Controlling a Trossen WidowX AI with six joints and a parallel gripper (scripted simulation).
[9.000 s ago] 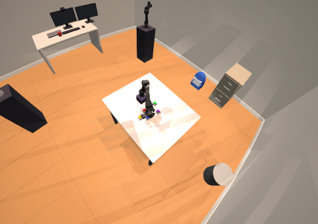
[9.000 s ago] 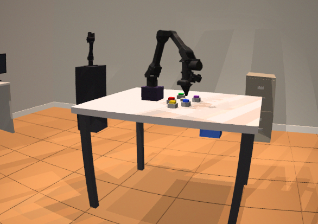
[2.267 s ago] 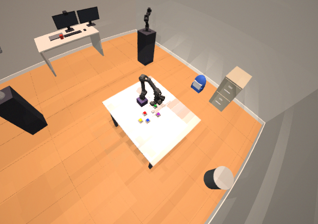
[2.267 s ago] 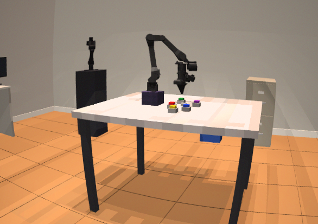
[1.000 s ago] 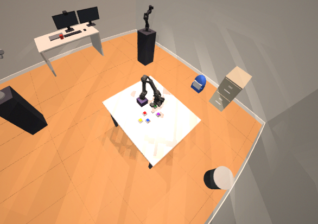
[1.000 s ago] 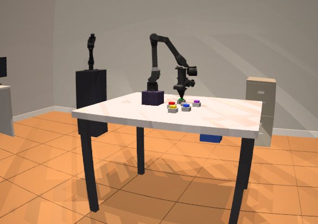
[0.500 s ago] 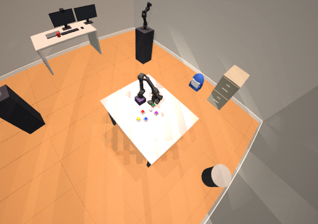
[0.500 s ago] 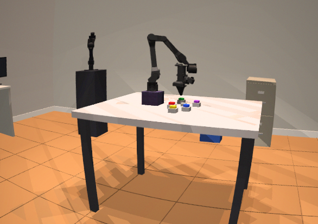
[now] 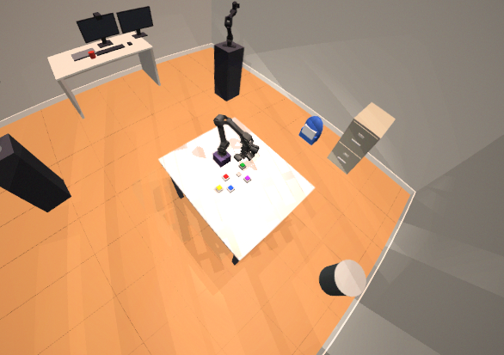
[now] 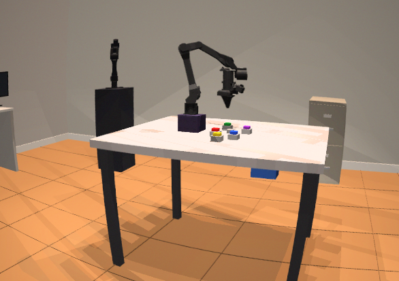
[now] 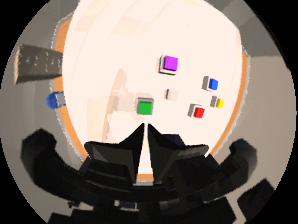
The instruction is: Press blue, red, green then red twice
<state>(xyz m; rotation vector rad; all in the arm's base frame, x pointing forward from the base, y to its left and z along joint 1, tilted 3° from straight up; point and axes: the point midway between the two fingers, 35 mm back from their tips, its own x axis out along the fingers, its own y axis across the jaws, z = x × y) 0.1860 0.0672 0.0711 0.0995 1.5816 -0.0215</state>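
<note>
My gripper tip is now 10 mm past the red button, 180 mm to the left of it and 90 mm above it. Round my gripper tip: blue button 90 mm ahead, 230 mm to the right, 90 mm below; then purple button 120 mm ahead, 60 mm to the right, 90 mm below; then green button 90 mm below.
</note>
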